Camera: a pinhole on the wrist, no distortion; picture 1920 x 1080 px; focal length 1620.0 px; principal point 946.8 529.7 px. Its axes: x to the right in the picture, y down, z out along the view. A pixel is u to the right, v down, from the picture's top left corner.
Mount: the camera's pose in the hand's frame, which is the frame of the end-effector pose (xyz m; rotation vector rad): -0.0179 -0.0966 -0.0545 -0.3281 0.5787 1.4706
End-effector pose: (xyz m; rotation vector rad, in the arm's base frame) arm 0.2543 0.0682 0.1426 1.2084 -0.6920 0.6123
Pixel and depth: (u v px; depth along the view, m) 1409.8 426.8 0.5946
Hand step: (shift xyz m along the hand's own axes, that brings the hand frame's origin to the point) 0.1174 0.3651 0.3358
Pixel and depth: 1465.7 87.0 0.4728
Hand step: 0.1875 0.2751 0.2332
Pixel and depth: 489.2 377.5 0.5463
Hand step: 0.1229 0.0671 0.4730
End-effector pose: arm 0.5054 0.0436 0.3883 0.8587 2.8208 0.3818
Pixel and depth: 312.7 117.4 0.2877
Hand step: 0.1018 -0.0407 0.2342
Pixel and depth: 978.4 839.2 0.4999
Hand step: -0.0296 0.1921 0.3646
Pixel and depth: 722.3 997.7 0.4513
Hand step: -0.0720 0.1085 0.3693
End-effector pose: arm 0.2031 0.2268 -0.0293 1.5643 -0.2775 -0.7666
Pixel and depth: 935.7 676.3 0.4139
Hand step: 0.0134 0.1296 0.2928
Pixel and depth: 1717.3 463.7 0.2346
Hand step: 0.0302 0.1232 0.0757
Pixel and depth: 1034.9 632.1 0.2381
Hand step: 0.0065 0.0451 0.1363
